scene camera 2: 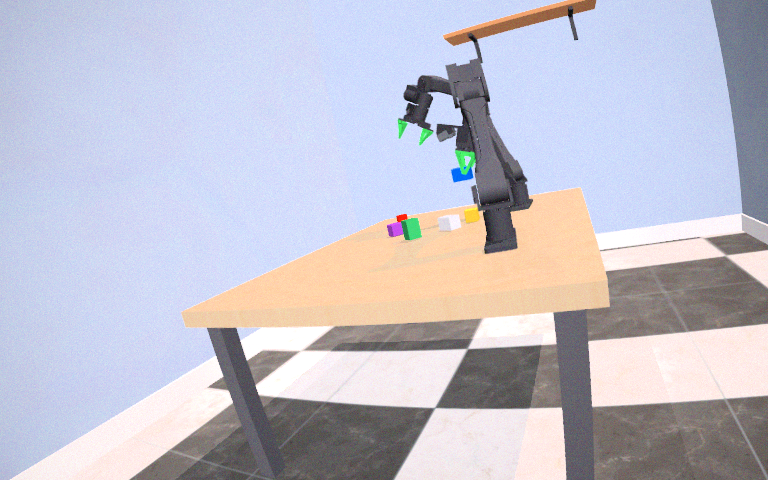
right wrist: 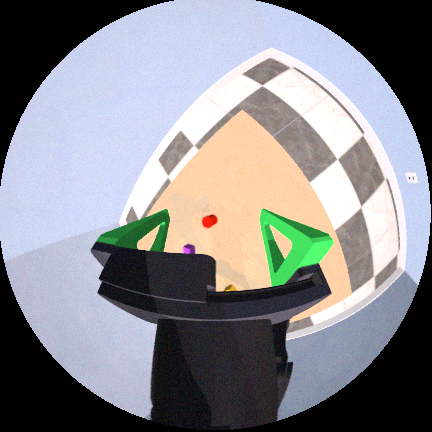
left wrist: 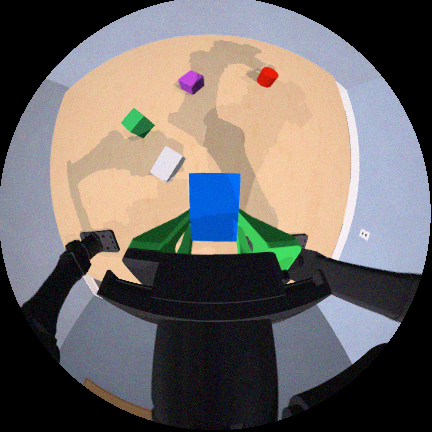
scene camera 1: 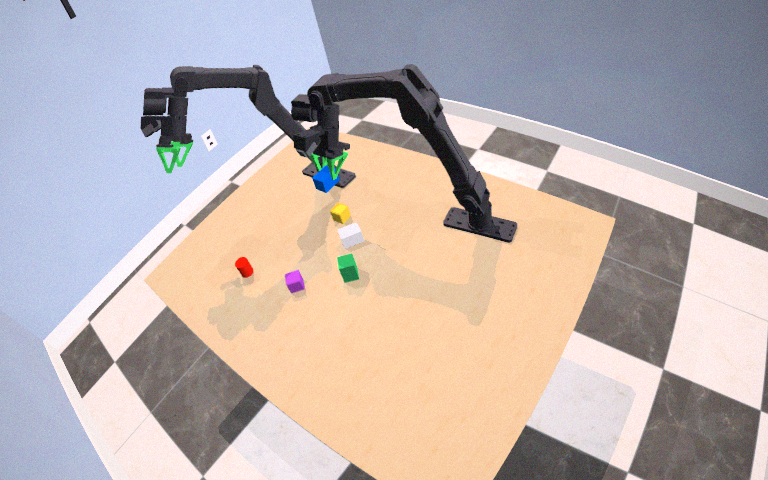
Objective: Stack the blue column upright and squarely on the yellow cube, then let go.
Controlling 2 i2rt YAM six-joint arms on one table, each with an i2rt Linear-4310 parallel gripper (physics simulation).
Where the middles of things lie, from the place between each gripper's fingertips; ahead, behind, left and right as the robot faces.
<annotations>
I see my left gripper 1 cm short of the blue column (left wrist: 213,196). Round my left hand: white block (left wrist: 168,162) 13 cm below, 9 cm to the left, 6 cm ahead.
My right hand is 26 cm past the blue column, 31 cm to the right of it and 16 cm above it. Round my right hand: white block: 21 cm behind, 40 cm to the left, 30 cm below.
</annotations>
